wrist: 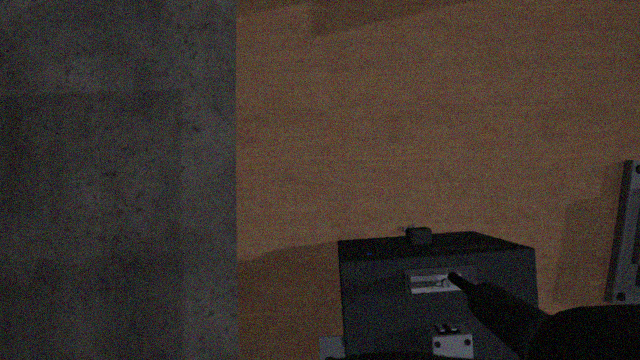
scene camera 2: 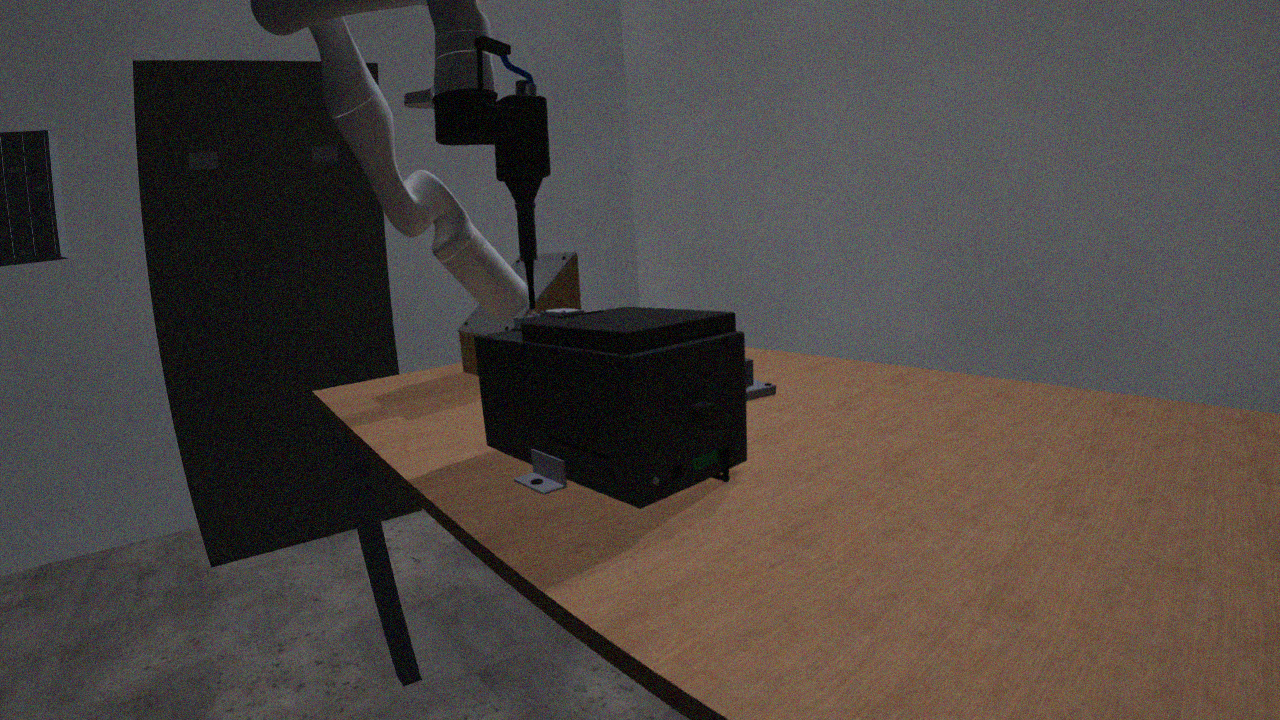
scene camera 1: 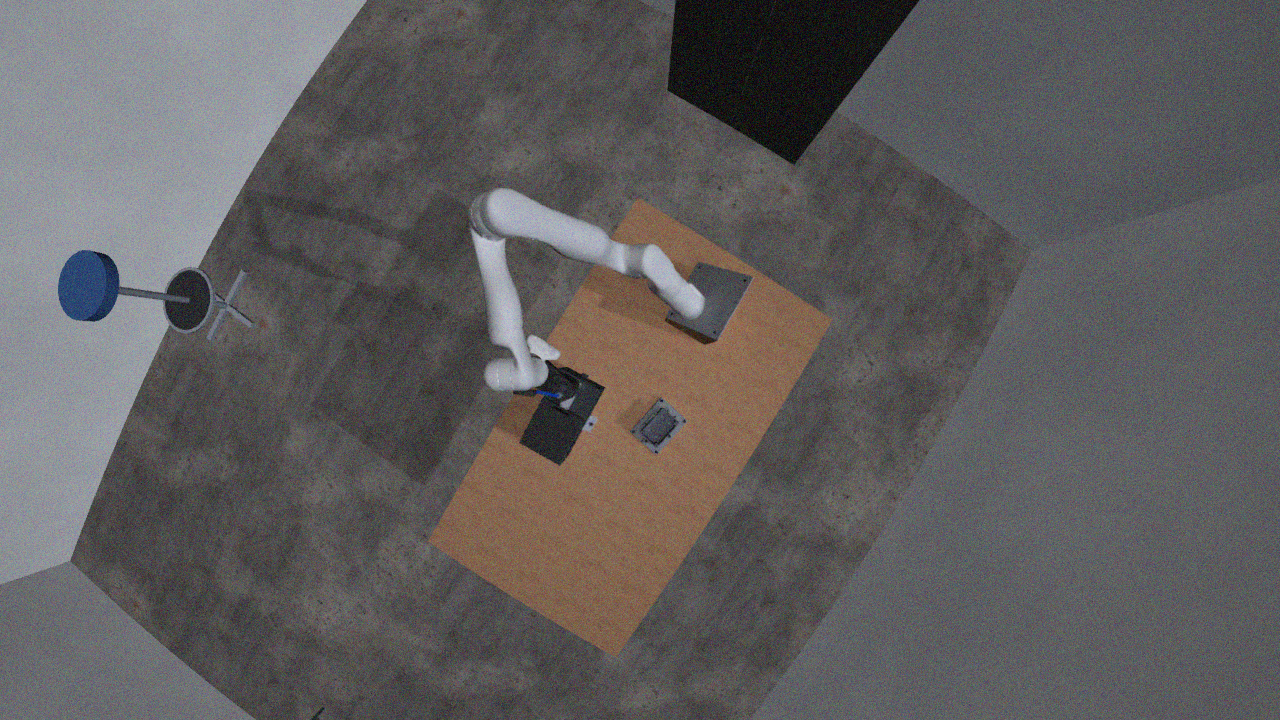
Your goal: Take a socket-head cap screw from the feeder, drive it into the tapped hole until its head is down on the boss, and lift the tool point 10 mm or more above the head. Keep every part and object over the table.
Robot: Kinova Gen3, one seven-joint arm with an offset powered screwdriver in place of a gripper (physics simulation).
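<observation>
The black screw feeder [scene camera 1: 553, 437] [scene camera 2: 572, 402] [wrist: 390, 310] stands on the table near one edge. Its bright pick-up slot [wrist: 422, 286] is in the top. My screwdriver [scene camera 2: 531, 308] [wrist: 452, 276] points down, its thin tip over the right end of that slot in the wrist view and at the feeder's top in scene camera 2. A small dark detail shows in the slot by the tip; whether a screw is on the bit is too dark to tell. The grey part with a recessed middle [scene camera 1: 658, 425] [scene camera 2: 762, 390] [wrist: 620, 250] stands apart from the feeder; its tapped hole cannot be made out.
The arm base stands on a grey-topped block [scene camera 1: 729, 291] at one end of the wooden table [scene camera 1: 608, 555] [scene camera 2: 939, 537] [wrist: 400, 125]. A small metal bracket [scene camera 2: 547, 476] is at the feeder's foot. A dark cabinet [scene camera 1: 769, 80] [scene camera 2: 268, 313] and a blue stool [scene camera 1: 87, 284] stand off the table.
</observation>
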